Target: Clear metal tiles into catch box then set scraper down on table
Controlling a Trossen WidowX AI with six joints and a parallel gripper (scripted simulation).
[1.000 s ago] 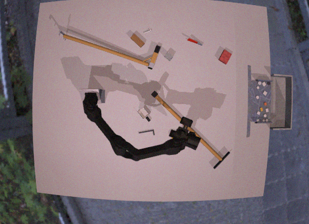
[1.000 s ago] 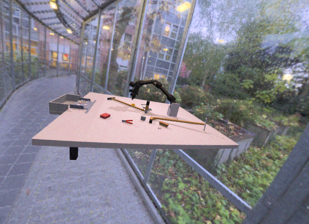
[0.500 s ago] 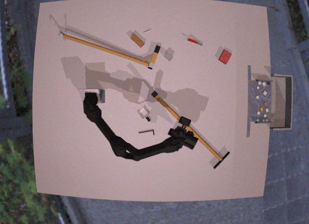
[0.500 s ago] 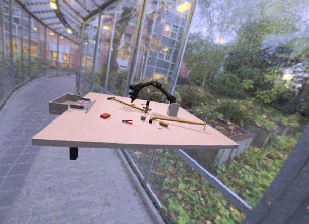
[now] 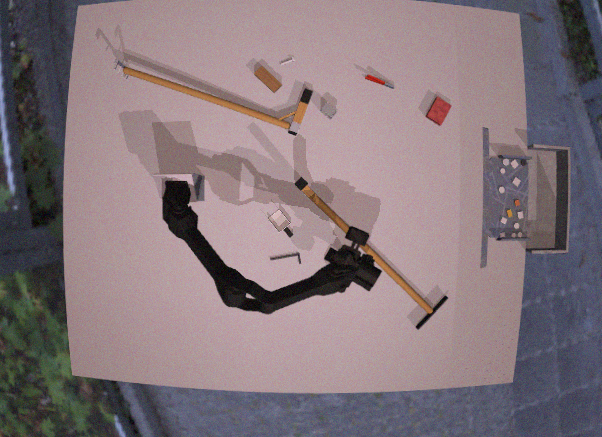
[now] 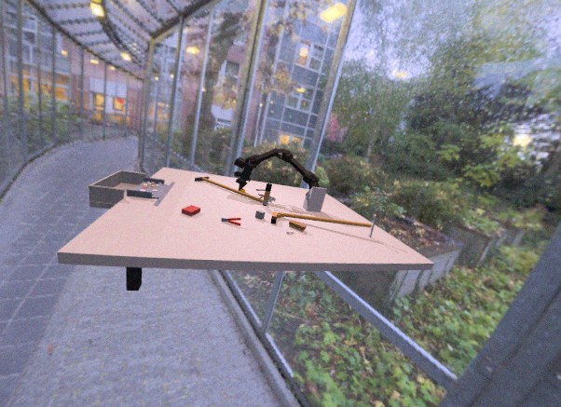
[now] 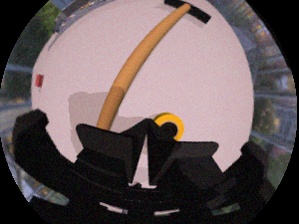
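The yellow tape roll is 2 cm behind my gripper tip and 3 cm to the right of it. From my gripper tip the other things lie so: black strip: 19 cm behind, 14 cm to the right, 1 cm below; long scraper: 6 cm ahead, 3 cm to the left, 5 cm above; hex key: 17 cm behind, 1 cm below.
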